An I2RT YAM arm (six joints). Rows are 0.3 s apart.
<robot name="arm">
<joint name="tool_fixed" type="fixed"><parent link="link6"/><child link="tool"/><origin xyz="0 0 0" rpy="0 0 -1.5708"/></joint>
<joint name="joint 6" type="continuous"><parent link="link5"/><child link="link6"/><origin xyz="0.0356 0 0.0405" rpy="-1.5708 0 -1.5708"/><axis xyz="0 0 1"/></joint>
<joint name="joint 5" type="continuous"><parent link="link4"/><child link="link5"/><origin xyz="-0.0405 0.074 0.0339" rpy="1.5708 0 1.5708"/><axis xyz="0 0 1"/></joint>
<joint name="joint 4" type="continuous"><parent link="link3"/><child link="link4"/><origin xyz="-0.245 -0.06 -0.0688" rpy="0 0 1.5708"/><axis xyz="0 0 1"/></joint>
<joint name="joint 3" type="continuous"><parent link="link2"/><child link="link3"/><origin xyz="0 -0.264 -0.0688" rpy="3.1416 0 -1.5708"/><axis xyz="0 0 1"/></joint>
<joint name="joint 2" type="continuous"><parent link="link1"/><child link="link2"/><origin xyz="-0.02 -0.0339 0.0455" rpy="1.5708 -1.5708 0"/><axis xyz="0 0 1"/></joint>
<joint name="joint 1" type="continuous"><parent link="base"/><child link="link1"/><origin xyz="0 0 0.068" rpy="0 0 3.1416"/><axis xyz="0 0 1"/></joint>
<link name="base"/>
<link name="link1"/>
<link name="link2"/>
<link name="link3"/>
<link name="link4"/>
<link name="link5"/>
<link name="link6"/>
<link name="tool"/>
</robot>
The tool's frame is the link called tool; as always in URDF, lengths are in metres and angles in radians. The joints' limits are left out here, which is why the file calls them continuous.
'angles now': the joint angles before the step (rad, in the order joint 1, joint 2, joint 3, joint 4, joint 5, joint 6). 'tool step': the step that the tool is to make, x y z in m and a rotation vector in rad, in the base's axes. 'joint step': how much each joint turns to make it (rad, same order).
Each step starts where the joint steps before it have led.
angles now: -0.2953 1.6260 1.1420 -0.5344 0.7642 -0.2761
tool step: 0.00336 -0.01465 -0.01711 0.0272 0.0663 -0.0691
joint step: -0.0376 0.0778 0.0343 -0.0573 0.0105 0.0421
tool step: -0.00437 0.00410 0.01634 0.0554 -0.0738 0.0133
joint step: 0.0015 -0.0494 0.0127 -0.0321 -0.0736 0.0322
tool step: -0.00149 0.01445 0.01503 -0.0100 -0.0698 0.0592
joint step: 0.0384 -0.0612 -0.0184 0.0367 -0.0207 -0.0157
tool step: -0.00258 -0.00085 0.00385 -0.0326 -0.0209 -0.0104
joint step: -0.0027 -0.0193 -0.0140 0.0301 0.0253 -0.0095
